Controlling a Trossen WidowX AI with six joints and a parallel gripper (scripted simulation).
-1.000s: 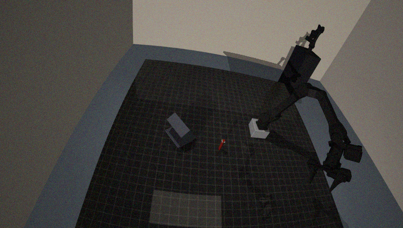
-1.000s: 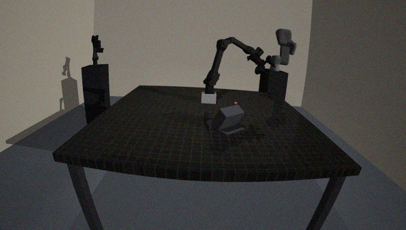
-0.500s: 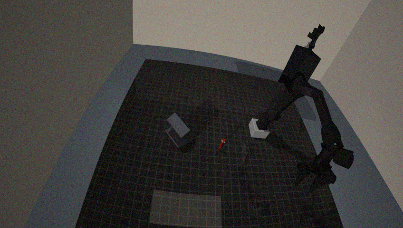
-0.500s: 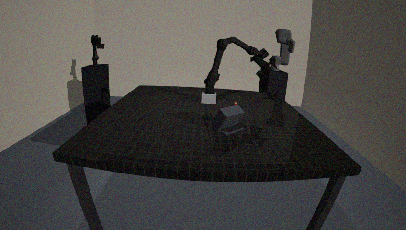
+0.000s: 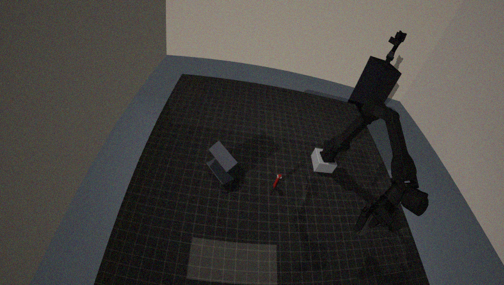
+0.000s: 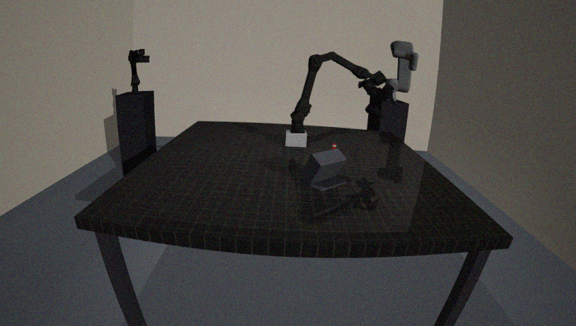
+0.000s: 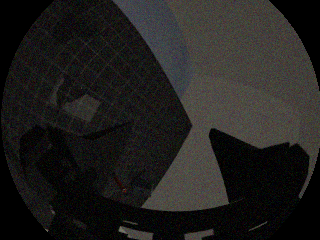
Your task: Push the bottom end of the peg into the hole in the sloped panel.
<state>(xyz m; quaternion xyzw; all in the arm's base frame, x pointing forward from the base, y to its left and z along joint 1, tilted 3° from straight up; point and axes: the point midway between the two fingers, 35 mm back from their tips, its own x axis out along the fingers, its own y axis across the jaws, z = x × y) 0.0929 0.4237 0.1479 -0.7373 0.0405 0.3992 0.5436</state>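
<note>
The peg is 16 cm ahead of my gripper tip, 32 cm to the right of it and 15 cm below it. Round my gripper tip: sloped panel: 35 cm ahead, 41 cm to the right, 16 cm below.
</note>
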